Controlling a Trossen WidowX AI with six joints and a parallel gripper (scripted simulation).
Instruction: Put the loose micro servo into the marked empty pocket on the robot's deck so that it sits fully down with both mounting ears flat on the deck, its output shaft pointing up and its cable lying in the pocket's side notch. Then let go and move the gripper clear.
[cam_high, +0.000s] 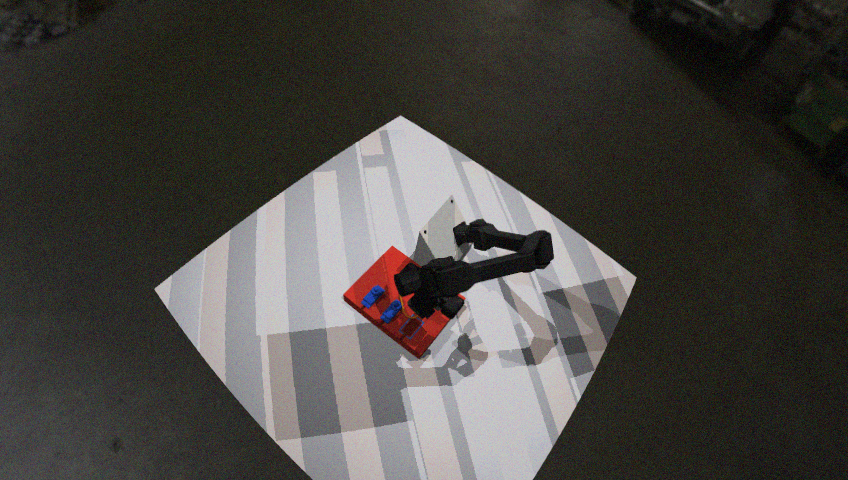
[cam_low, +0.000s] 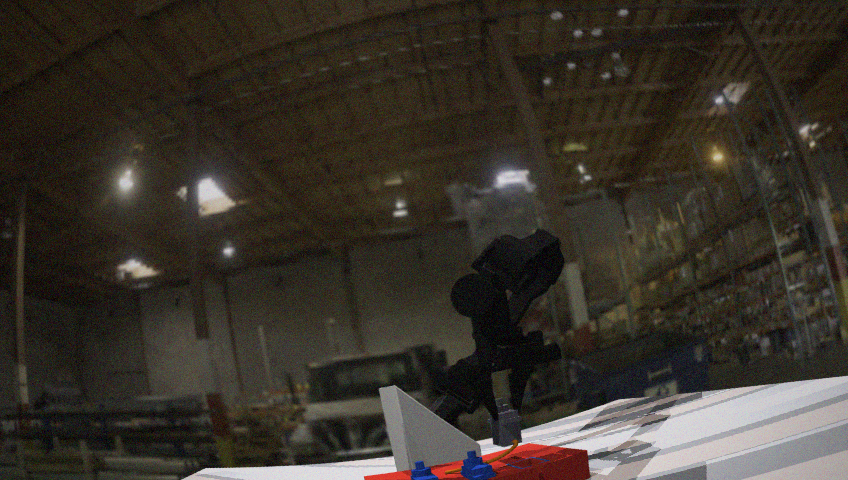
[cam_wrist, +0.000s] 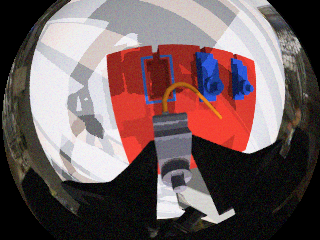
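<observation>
Right now my gripper tip is 10 cm above the red deck, 8 cm to the left of it and 4 cm past it.
</observation>
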